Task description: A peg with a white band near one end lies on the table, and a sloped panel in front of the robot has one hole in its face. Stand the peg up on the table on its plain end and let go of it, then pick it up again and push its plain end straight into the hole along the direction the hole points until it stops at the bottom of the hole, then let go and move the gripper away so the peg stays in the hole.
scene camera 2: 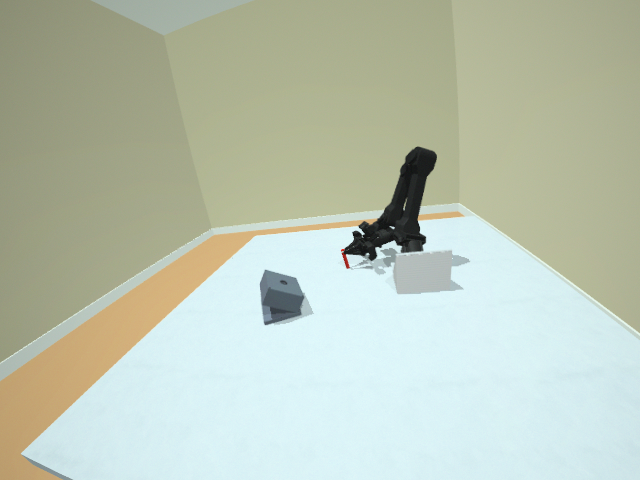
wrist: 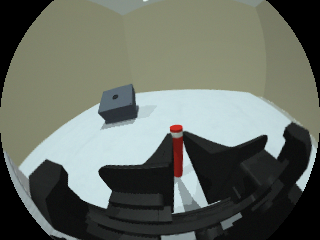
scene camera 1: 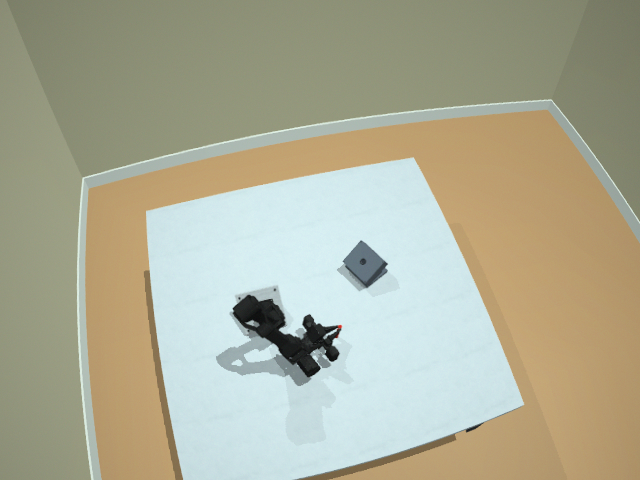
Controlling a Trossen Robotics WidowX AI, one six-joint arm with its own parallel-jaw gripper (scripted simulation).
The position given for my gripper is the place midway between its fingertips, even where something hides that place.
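From scene camera 1 I can see my gripper point(scene camera 1: 339, 327) and a grey sloped panel point(scene camera 1: 367, 273). Scene camera 2 gives me my gripper point(scene camera 2: 343, 252) as well, along with the grey sloped panel point(scene camera 2: 288, 297). And in the wrist view there's my gripper point(wrist: 176, 135) again, plus the grey sloped panel point(wrist: 125, 104).
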